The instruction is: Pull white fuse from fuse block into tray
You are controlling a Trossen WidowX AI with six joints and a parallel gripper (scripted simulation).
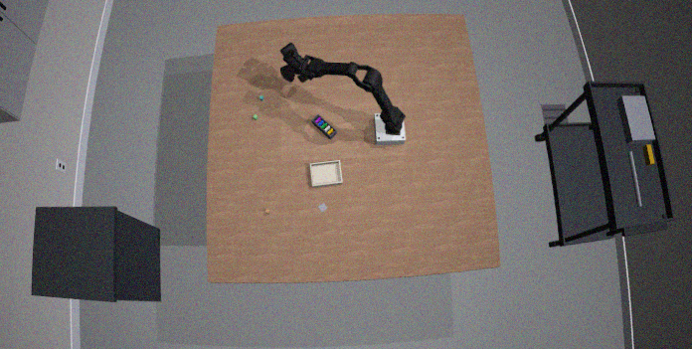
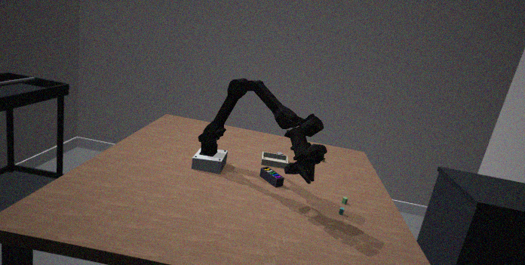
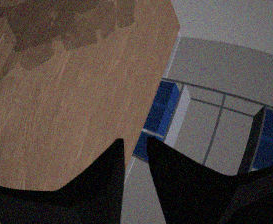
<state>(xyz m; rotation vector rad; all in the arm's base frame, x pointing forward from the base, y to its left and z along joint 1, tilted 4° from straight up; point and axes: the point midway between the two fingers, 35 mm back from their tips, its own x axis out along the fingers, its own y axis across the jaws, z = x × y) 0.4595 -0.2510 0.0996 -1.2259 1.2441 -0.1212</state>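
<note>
My gripper tip is 190 mm past the tray, 490 mm to the right of it and 160 mm above it. Round my gripper tip: orange fuse (60 mm ahead, 670 mm to the left, 150 mm below); then teal fuse (140 mm ahead, 140 mm to the left, 150 mm below); then green fuse (160 mm ahead, 240 mm to the left, 150 mm below).
</note>
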